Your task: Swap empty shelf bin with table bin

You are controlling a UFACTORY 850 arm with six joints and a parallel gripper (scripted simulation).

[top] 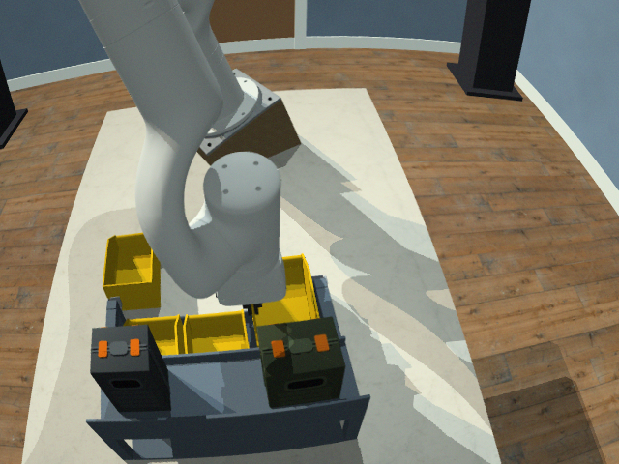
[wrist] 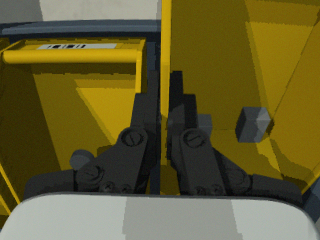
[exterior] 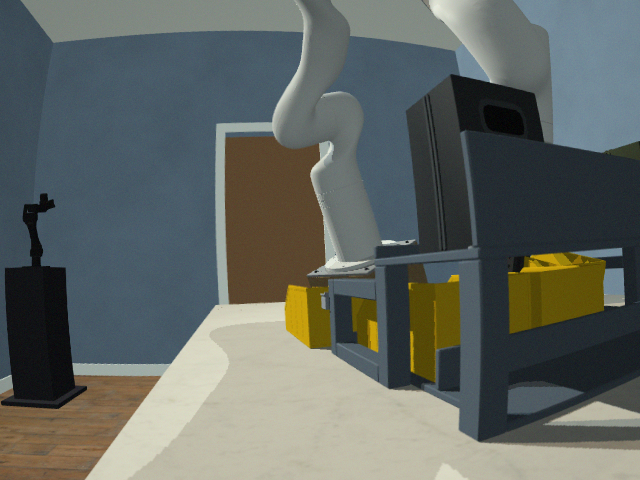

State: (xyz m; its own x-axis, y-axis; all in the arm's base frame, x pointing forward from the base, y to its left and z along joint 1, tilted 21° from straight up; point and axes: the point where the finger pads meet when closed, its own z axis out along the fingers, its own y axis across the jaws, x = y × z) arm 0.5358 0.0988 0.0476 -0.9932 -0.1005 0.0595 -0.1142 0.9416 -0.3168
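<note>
Right now my hand is 70 mm to the left of the shelf lip, 70 mm above it and 20 mm past it. Round my hand: dark grey case (180 mm ahead, 160 mm to the right, 80 mm above); then green case (160 mm ahead, 70 mm to the left, 60 mm above).
</note>
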